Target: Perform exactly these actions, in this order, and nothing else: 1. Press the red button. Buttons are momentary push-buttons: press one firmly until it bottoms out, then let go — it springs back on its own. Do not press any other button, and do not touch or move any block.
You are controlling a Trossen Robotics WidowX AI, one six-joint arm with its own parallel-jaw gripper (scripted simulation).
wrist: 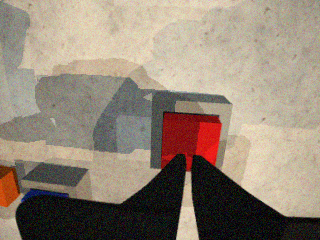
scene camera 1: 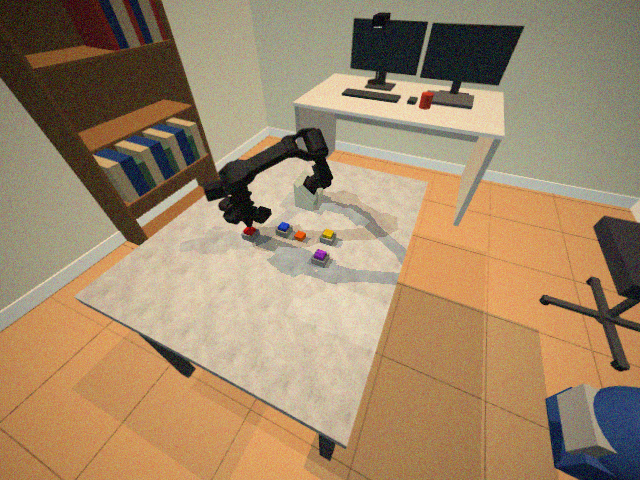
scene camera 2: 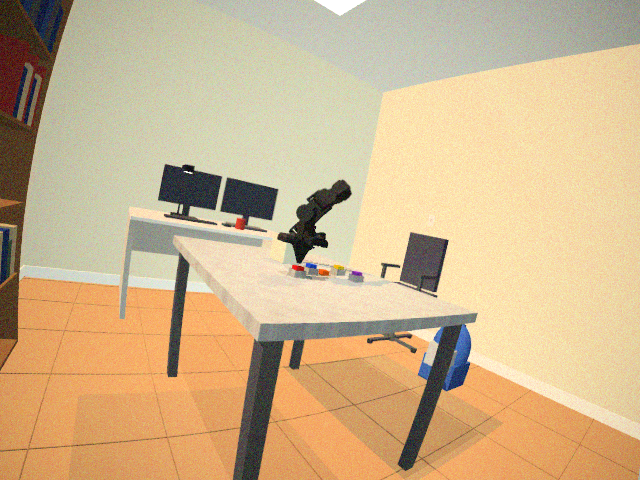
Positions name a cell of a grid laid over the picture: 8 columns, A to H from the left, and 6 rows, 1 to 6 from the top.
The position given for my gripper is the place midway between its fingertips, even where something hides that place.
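Note:
My gripper (scene camera 1: D3) (wrist: E5) (scene camera 2: D4) shut, holding nothing. Red button (wrist: E4).

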